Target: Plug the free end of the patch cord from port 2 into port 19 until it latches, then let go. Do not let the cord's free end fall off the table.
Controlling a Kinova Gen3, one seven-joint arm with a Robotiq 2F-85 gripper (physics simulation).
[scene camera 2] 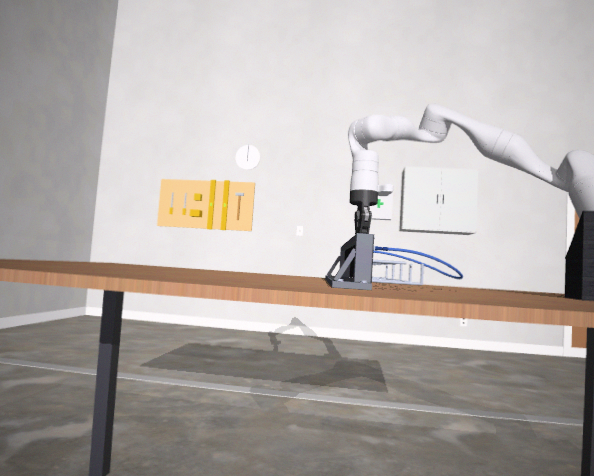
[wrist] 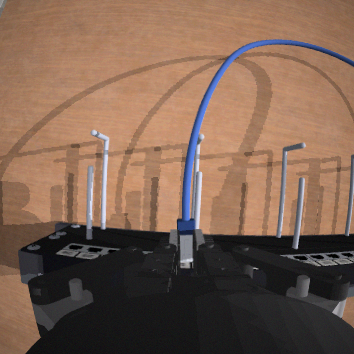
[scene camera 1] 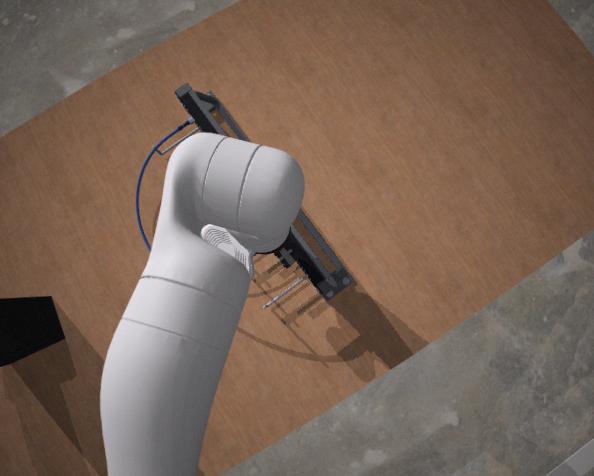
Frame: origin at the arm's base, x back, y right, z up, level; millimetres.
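Seen in the pictures: gripper, between the fingertips: [wrist: 185, 240].
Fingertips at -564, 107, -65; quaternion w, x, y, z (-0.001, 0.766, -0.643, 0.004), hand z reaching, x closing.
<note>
A point is followed by its place in that frame, as x, y, z.
The blue patch cord [scene camera 1: 138, 195] {-373, -115, -99} [scene camera 2: 460, 276] {-348, -73, -114} [wrist: 192, 155] {-499, 113, -63} arches out from the dark patch panel [scene camera 1: 200, 114] {-565, -174, -50} [scene camera 2: 365, 260] {-555, -248, -96} [wrist: 125, 236] {-585, 164, -111} and loops back. One end sits in the panel near its far end in scene view 1. My gripper [scene camera 2: 363, 231] [wrist: 185, 240] {-564, 107, -65} is shut on the cord's other end, a clear plug [wrist: 186, 244] {-564, 107, -56} with a blue boot [wrist: 186, 225] {-550, 109, -59}. The fingers are at the panel's top edge. The plug's tip is close to the port row; the fingers hide whether it is inside a port. Port numbers are not legible.
Thin metal cable bars [scene camera 1: 285, 292] {-537, 202, -93} [scene camera 2: 422, 272] {-446, -194, -111} [wrist: 104, 185] {-540, 199, -131} stick out on the cord side; one stands right beside the held plug. Open ports [wrist: 330, 259] {-565, -20, -60} show beside the fingers. The black robot base [scene camera 1: 30, 325] {-80, 15, -72} [scene camera 2: 580, 265] {-84, -32, -74} stands on the wooden table [scene camera 1: 425, 150] {-956, 90, -149}.
</note>
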